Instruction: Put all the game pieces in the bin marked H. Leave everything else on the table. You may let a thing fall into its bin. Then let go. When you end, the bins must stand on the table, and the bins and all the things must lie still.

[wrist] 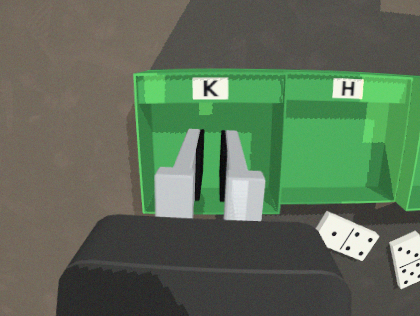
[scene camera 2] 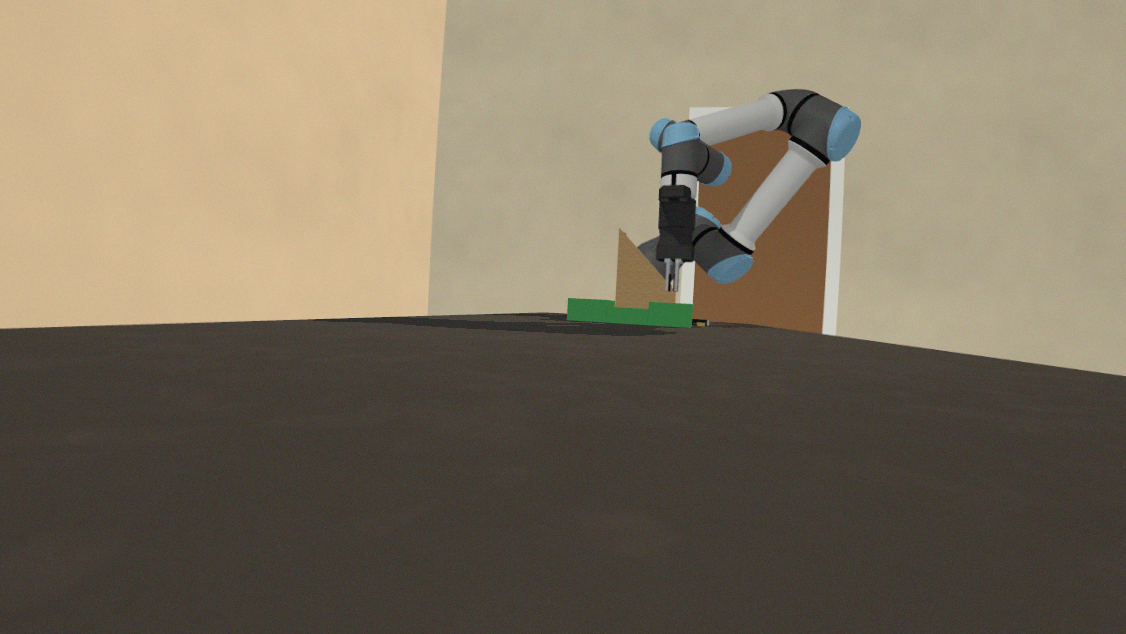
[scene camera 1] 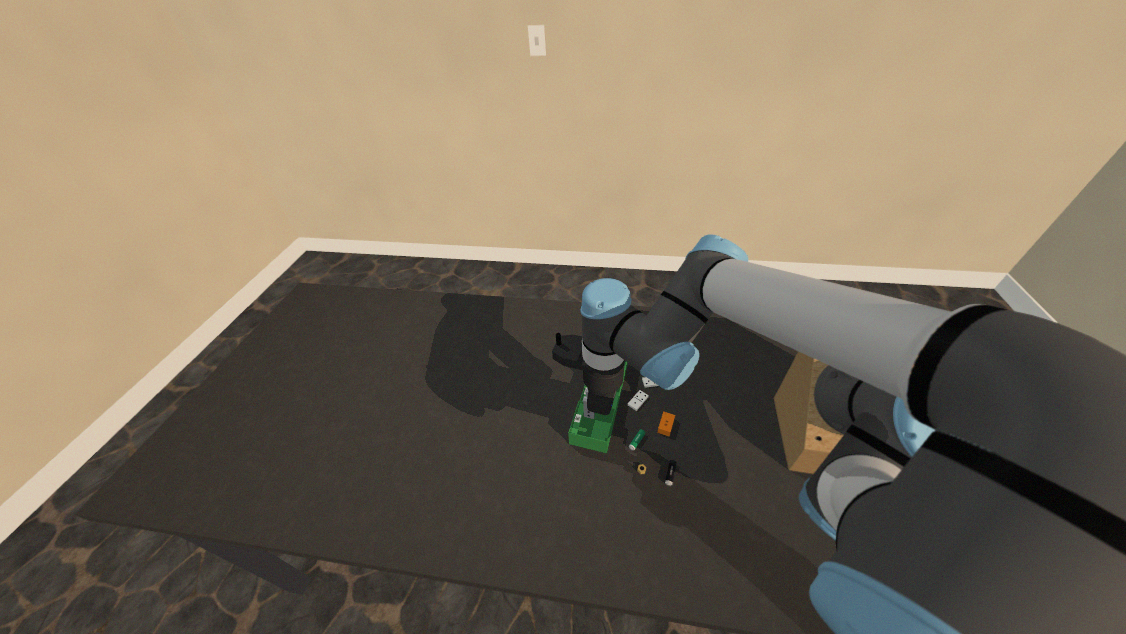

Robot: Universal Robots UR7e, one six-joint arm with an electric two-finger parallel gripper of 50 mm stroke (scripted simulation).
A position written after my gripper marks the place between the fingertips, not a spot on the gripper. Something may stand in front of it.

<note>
In view: my gripper (scene camera 2: 671, 291).
My gripper is seen too in the wrist view (wrist: 211, 151) and in scene camera 1 (scene camera 1: 590, 413).
</note>
